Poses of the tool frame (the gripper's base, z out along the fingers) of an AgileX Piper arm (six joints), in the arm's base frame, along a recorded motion.
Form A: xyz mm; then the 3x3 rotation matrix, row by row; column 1 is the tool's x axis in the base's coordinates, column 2 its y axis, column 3 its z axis. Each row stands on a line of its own.
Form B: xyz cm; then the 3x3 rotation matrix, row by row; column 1 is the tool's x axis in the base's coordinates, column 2 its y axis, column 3 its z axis. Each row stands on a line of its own. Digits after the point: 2 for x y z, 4 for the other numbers.
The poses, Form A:
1:
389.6, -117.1, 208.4
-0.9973, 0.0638, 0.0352
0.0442, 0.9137, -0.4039
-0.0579, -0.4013, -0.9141
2:
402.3, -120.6, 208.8
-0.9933, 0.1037, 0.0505
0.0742, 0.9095, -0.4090
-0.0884, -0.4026, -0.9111
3:
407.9, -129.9, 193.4
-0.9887, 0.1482, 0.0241
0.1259, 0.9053, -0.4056
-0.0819, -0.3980, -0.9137
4:
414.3, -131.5, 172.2
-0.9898, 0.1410, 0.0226
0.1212, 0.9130, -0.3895
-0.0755, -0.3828, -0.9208
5:
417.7, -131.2, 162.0
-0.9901, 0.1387, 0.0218
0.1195, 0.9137, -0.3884
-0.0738, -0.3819, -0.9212
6:
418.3, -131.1, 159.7
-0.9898, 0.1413, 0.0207
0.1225, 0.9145, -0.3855
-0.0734, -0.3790, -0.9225
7:
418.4, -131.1, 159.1
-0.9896, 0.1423, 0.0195
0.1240, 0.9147, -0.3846
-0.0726, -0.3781, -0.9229
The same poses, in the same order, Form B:
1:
38.96, -11.71, 20.84
-0.9973, 0.0638, 0.0352
0.0442, 0.9137, -0.4039
-0.0579, -0.4013, -0.9141

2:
40.23, -12.06, 20.88
-0.9933, 0.1037, 0.0505
0.0742, 0.9095, -0.4090
-0.0884, -0.4026, -0.9111

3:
40.79, -12.99, 19.34
-0.9887, 0.1482, 0.0241
0.1259, 0.9053, -0.4056
-0.0819, -0.3980, -0.9137

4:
41.43, -13.15, 17.22
-0.9898, 0.1410, 0.0226
0.1212, 0.9130, -0.3895
-0.0755, -0.3828, -0.9208

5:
41.77, -13.12, 16.20
-0.9901, 0.1387, 0.0218
0.1195, 0.9137, -0.3884
-0.0738, -0.3819, -0.9212

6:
41.83, -13.11, 15.97
-0.9898, 0.1413, 0.0207
0.1225, 0.9145, -0.3855
-0.0734, -0.3790, -0.9225

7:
41.84, -13.11, 15.91
-0.9896, 0.1423, 0.0195
0.1240, 0.9147, -0.3846
-0.0726, -0.3781, -0.9229

